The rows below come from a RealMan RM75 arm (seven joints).
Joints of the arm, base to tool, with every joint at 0 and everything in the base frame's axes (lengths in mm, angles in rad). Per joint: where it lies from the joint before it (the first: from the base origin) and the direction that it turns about. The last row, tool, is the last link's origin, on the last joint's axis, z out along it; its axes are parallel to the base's.
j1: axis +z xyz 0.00 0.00 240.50
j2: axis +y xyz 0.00 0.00 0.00
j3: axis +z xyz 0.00 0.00 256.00
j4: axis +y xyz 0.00 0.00 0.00
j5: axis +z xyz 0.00 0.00 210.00
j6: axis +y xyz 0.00 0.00 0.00
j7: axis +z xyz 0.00 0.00 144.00
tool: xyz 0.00 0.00 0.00
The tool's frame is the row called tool.
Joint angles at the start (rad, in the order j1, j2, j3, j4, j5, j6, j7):
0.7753, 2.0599, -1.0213, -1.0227, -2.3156, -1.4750, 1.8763
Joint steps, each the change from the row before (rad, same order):
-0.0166, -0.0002, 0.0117, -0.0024, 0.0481, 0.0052, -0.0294
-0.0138, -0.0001, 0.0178, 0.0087, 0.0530, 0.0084, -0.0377
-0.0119, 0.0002, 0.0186, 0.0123, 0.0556, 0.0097, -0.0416
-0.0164, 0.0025, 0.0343, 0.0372, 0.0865, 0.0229, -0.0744
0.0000, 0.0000, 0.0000, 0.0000, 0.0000, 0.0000, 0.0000
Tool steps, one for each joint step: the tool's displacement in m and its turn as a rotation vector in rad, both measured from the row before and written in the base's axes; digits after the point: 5 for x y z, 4 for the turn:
-0.00007, -0.00104, 0.00240, 0.0131, 0.0470, 0.0156
0.00036, -0.00035, 0.00220, 0.0162, 0.0541, 0.0158
-0.00004, 0.00009, 0.00229, 0.0198, 0.0560, 0.0181
0.00250, 0.00086, 0.00214, 0.0389, 0.0898, 0.0199
0.00000, 0.00000, 0.00000, 0.0000, 0.0000, 0.0000

